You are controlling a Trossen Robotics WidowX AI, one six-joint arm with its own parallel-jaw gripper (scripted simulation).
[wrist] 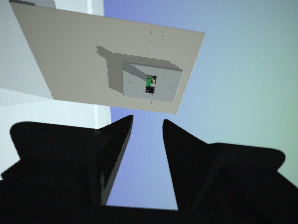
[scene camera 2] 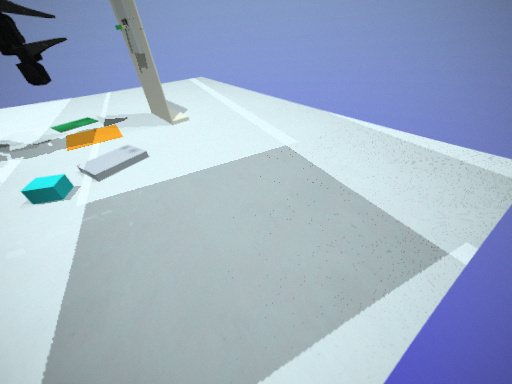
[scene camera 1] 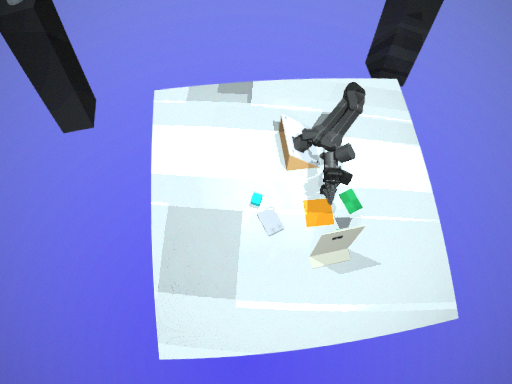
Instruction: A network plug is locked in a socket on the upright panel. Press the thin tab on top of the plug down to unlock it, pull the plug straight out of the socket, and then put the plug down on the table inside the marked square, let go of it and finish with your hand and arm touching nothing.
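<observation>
The wrist view shows me my gripper, and scene camera 1 shows the gripper too. Besides the gripper, I can see a grey flat block and a beige upright panel. There is an orange square as well.
</observation>
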